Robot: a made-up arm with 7 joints.
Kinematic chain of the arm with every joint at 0, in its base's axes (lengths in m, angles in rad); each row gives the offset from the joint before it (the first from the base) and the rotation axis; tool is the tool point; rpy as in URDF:
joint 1: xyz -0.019 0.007 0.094 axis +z
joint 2: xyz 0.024 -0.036 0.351 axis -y
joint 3: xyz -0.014 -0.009 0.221 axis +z
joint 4: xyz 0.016 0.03 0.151 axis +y
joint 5: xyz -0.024 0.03 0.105 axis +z
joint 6: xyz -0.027 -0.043 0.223 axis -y
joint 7: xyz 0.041 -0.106 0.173 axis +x
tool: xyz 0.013 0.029 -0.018 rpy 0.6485 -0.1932 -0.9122
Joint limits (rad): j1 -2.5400..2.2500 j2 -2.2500..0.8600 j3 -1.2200..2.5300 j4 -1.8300..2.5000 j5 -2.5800..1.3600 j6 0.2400..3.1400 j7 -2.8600..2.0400
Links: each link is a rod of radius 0.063 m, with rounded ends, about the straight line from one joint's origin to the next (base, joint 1, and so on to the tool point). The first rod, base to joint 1, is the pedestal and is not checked.
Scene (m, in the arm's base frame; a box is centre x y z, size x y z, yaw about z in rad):
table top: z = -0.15
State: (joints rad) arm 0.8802 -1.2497 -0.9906 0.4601 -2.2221 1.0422 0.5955
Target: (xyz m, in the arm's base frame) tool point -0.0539 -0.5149 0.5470
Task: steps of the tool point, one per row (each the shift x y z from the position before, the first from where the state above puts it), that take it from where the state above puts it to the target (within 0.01 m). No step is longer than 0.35 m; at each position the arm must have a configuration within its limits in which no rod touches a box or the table.
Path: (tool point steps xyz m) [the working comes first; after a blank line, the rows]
Joints at the target: -1.0220 -0.2722 -1.2200 1.7913 -2.5800 1.5720 0.5477
Straight joint move there: clear.

1: 0.1616 -0.2728 0.0489
2: 0.0388 -0.3034 0.0426
3: -0.0796 -0.2787 0.0323
4: -0.1691 -0.2091 0.0199
5: -0.2145 -0.1156 0.0075
6: -0.2133 -0.0217 -0.0030
7: -0.1752 0.0518 -0.0095

